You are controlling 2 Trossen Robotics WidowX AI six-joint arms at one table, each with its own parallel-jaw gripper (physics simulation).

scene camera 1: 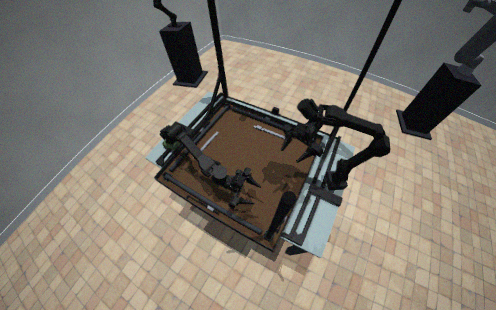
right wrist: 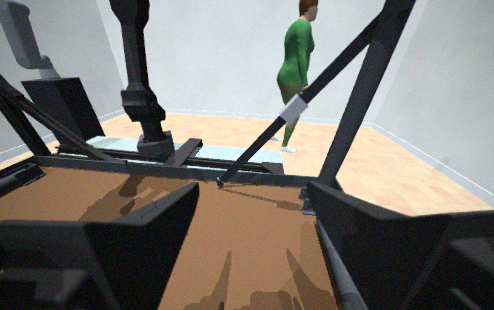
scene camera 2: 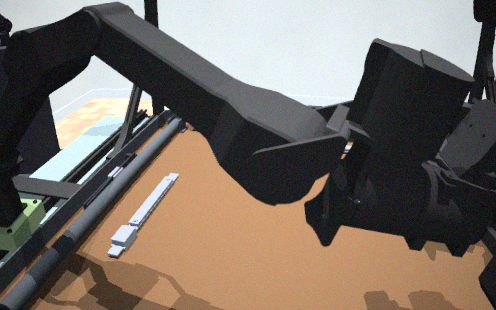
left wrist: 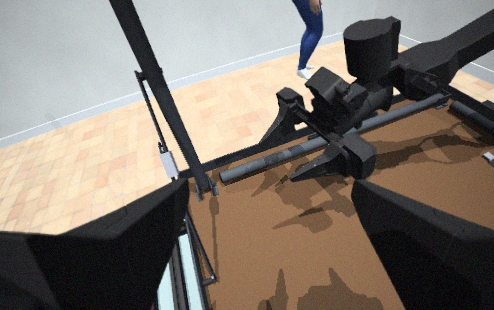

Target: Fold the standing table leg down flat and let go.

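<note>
The standing leg (scene camera 1: pixel 282 215) (left wrist: pixel 162 100) (right wrist: pixel 362 90) rises upright from the near right corner of the brown tabletop (scene camera 1: pixel 240 145) (scene camera 2: pixel 225 250) (left wrist: pixel 260 250) (right wrist: pixel 240 220). Its slanting brace (right wrist: pixel 257 146) carries a pale block and runs down to the tabletop edge. My right gripper (scene camera 1: pixel 256 195) (left wrist: pixel 274 161) (right wrist: pixel 254 187) is open above the front part, left of the leg and apart from it. In the right wrist view the leg's foot is beyond the right-hand fingertip. My left gripper (scene camera 1: pixel 291 155) (left wrist: pixel 271 187) is open and empty above the back right part, apart from the leg.
A folded leg (scene camera 1: pixel 215 205) (left wrist: pixel 245 171) (right wrist: pixel 340 265) lies along the front edge; another (scene camera 2: pixel 107 197) lies along the left edge. Pale strips (scene camera 1: pixel 270 131) (scene camera 2: pixel 155 200) lie on the tabletop. Tall posts (scene camera 1: pixel 216 50) (scene camera 1: pixel 372 55) stand behind. People (left wrist: pixel 311 35) (right wrist: pixel 295 55) stand beyond.
</note>
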